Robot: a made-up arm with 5 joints.
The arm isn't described. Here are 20 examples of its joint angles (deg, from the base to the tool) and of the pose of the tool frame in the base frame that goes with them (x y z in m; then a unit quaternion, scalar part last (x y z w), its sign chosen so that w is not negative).
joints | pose
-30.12 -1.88 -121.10 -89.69 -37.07 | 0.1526 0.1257 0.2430 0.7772 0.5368 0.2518 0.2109
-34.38 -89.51 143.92 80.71 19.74 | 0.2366 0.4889 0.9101 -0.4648 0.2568 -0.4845 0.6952
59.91 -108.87 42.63 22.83 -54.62 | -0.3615 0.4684 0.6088 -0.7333 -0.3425 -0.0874 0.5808
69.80 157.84 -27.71 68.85 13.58 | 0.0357 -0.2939 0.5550 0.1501 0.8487 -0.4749 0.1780
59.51 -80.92 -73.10 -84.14 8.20 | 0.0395 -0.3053 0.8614 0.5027 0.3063 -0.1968 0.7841
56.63 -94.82 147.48 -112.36 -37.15 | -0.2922 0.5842 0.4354 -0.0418 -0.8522 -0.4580 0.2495
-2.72 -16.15 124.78 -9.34 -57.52 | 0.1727 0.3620 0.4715 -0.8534 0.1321 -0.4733 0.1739
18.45 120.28 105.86 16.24 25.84 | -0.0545 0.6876 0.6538 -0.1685 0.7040 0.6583 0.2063
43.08 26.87 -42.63 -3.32 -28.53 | 0.2752 0.0936 0.8861 -0.0627 0.6171 -0.0267 0.7839
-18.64 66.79 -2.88 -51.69 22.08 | 0.0791 -0.0853 1.0670 0.0886 0.3171 -0.4942 0.8046
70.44 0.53 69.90 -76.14 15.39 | -0.3468 0.6215 0.7794 -0.5979 -0.2660 0.0427 0.7549
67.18 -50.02 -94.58 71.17 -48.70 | -0.1898 -0.0794 1.0258 0.0105 -0.1711 0.6720 0.7204
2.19 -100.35 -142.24 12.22 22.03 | 0.3795 0.0402 0.6316 0.6963 -0.2245 0.6806 0.0390
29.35 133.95 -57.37 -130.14 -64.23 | -0.2155 -0.1774 1.0767 0.0944 -0.2769 0.7228 0.6261
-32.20 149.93 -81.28 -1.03 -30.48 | -0.1327 -0.1657 0.3802 0.4192 0.8615 -0.2304 0.1705
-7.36 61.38 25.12 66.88 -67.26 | -0.2387 0.4526 0.8867 -0.4981 0.3516 0.7031 0.3660
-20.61 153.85 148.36 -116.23 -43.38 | -0.1602 0.6753 0.8461 -0.5910 0.2204 0.2330 0.7402
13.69 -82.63 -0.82 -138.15 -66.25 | -0.2340 -0.3176 0.7872 0.6462 0.1949 -0.2219 0.7037
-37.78 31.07 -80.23 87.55 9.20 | -0.2942 -0.2531 0.4717 0.5112 -0.5577 0.3201 0.5702
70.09 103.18 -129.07 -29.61 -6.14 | -0.1381 0.0115 1.2131 0.0303 0.2145 -0.9581 0.1874
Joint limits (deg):
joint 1: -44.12..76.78
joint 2: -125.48..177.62
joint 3: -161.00..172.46
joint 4: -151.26..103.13
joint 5: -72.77..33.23
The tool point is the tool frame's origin. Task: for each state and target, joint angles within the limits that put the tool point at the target. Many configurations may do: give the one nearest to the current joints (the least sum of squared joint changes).
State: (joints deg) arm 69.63 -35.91 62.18 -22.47 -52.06
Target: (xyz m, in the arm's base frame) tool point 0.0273 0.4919 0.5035
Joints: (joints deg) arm 63.40 -19.15 63.98 -36.98 -69.40
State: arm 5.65 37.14 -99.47 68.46 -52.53
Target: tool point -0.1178 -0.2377 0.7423
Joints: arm -4.97 44.32 -109.48 34.78 -42.93
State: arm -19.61 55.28 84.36 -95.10 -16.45
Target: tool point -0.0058 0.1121 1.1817
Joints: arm -42.55 38.69 61.96 -100.68 -31.78
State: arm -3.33 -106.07 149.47 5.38 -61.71
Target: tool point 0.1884 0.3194 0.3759
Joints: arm 25.70 -68.58 154.68 10.55 -18.20
